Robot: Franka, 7 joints.
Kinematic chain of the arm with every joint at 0, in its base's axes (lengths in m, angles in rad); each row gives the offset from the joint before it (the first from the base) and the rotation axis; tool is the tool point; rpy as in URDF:
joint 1: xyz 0 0 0.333 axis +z
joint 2: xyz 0 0 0 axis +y
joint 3: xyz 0 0 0.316 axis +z
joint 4: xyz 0.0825 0 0 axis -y
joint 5: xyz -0.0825 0 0.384 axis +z
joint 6: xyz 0 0 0 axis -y
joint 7: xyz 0.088 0 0 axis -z
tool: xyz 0 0 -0.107 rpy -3.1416 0 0
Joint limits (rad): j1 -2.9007..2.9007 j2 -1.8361..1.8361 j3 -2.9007..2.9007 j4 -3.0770..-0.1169 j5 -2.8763..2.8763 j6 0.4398..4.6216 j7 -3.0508..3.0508
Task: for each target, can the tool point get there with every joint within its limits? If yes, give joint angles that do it. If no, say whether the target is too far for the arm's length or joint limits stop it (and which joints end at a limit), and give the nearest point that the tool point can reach.
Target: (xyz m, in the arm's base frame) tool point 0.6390 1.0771 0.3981
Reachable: no: too far | nearest point 0.4371 0.7368 0.3775 | short by 0.396 m
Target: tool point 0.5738 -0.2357 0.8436
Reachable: yes | joints -0.0539 0.5368 -0.9833 -0.5440 -2.1185 3.2960 0.2432
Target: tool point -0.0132 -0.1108 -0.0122
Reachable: yes | joints 0.6089 1.5121 0.0536 -2.7304 1.7154 3.2861 -0.9497
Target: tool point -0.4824 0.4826 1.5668
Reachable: no: too far | nearest point -0.2935 0.2936 1.0837 | short by 0.552 m
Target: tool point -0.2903 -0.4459 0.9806
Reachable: yes | joints 1.3296 -0.9447 0.6462 -0.4774 0.0261 2.0825 0.3925
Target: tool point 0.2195 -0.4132 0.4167
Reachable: yes | joints -0.5232 -0.1059 -0.3265 -2.5217 1.0098 3.5778 0.3201
